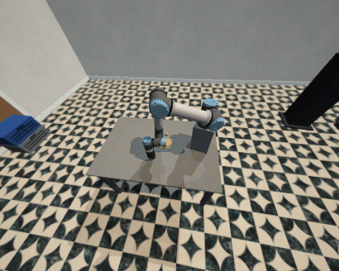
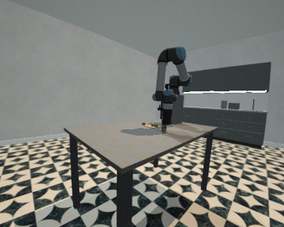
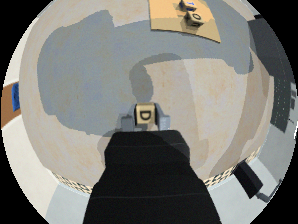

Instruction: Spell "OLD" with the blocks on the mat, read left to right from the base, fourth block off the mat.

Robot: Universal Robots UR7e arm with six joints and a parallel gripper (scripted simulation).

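Right now my hand is 7 cm past the tan mat, 21 cm to the left of it and 2 cm above it.
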